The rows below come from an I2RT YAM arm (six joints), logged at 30 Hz.
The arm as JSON. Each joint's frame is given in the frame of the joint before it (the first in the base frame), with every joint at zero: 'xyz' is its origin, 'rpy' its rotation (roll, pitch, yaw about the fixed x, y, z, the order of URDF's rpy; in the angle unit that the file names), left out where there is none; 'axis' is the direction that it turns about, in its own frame. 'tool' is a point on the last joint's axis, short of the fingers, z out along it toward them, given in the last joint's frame.
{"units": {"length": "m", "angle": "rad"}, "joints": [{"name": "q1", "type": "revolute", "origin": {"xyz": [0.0, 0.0, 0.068]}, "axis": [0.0, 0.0, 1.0]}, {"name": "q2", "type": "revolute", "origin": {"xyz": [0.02, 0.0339, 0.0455]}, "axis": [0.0, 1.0, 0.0]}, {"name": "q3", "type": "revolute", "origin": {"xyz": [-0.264, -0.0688, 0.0]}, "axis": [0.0, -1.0, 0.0]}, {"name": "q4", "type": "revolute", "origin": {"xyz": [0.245, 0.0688, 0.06]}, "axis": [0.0, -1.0, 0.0]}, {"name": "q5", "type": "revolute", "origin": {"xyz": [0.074, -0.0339, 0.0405]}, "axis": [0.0, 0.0, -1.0]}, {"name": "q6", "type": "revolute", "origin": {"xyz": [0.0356, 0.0, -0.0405]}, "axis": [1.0, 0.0, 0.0]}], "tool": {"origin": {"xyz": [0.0, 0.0, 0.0], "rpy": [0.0, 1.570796, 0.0]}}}
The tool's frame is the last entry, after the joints.
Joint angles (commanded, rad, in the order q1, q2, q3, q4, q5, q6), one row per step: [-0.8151, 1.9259, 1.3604, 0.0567, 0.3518, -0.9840]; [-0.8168, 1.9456, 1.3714, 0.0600, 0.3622, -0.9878]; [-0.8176, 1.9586, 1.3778, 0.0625, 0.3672, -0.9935]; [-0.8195, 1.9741, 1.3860, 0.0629, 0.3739, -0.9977]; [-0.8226, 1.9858, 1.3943, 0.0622, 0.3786, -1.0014]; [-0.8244, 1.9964, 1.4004, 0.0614, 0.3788, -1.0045]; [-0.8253, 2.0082, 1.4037, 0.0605, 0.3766, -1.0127]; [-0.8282, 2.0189, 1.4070, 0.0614, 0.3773, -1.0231]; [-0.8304, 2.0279, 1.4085, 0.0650, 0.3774, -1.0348]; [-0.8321, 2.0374, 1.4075, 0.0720, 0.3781, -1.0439]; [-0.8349, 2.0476, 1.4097, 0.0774, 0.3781, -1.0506]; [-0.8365, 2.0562, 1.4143, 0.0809, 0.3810, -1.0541]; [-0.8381, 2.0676, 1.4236, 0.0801, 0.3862, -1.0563]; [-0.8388, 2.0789, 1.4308, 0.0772, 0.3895, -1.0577]
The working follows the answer.
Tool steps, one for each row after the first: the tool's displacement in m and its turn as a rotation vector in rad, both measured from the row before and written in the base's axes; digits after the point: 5 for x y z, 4 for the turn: [0.00175, -0.00347, -0.00437, -0.0007, 0.0106, -0.0090]; [0.00123, -0.00208, -0.00320, -0.0004, 0.0094, -0.0025]; [0.00105, -0.00270, -0.00391, 0.0015, 0.0107, -0.0058]; [0.00037, -0.00270, -0.00238, 0.0004, 0.0076, -0.0054]; [0.00065, -0.00192, -0.00269, 0.0030, 0.0063, -0.0005]; [0.00082, -0.00138, -0.00419, 0.0055, 0.0124, 0.0049]; [0.00000, -0.00200, -0.00354, 0.0018, 0.0133, 0.0015]; [0.00006, -0.00157, -0.00315, -0.0002, 0.0124, 0.0034]; [0.00009, -0.00130, -0.00389, 0.0000, 0.0102, 0.0022]; [0.00001, -0.00194, -0.00332, 0.0002, 0.0073, 0.0005]; [0.00041, -0.00170, -0.00201, -0.0015, 0.0044, -0.0023]; [0.00079, -0.00225, -0.00213, -0.0002, 0.0058, -0.0049]; [0.00085, -0.00160, -0.00299, 0.0037, 0.0072, -0.0028]
Tool pose at each row, in the base's axes (x y z in m, rotation vector in rad; rounded; the steps above come from the unrounded poses): [0.29598, -0.33200, 0.22808, 0.0469, 2.3961, -1.3596]; [0.29773, -0.33547, 0.22371, 0.0505, 2.4069, -1.3680]; [0.29896, -0.33755, 0.22051, 0.0471, 2.4150, -1.3728]; [0.30001, -0.34025, 0.21660, 0.0473, 2.4265, -1.3771]; [0.30038, -0.34294, 0.21422, 0.0488, 2.4346, -1.3817]; [0.30103, -0.34486, 0.21152, 0.0459, 2.4420, -1.3805]; [0.30184, -0.34625, 0.20733, 0.0327, 2.4544, -1.3761]; [0.30184, -0.34825, 0.20379, 0.0221, 2.4660, -1.3779]; [0.30190, -0.34982, 0.20064, 0.0093, 2.4749, -1.3810]; [0.30199, -0.35112, 0.19675, -0.0004, 2.4825, -1.3835]; [0.30200, -0.35306, 0.19343, -0.0061, 2.4884, -1.3855]; [0.30240, -0.35476, 0.19142, -0.0065, 2.4917, -1.3898]; [0.30320, -0.35701, 0.18929, -0.0045, 2.4979, -1.3940]; [0.30404, -0.35861, 0.18630, -0.0053, 2.5072, -1.3929]

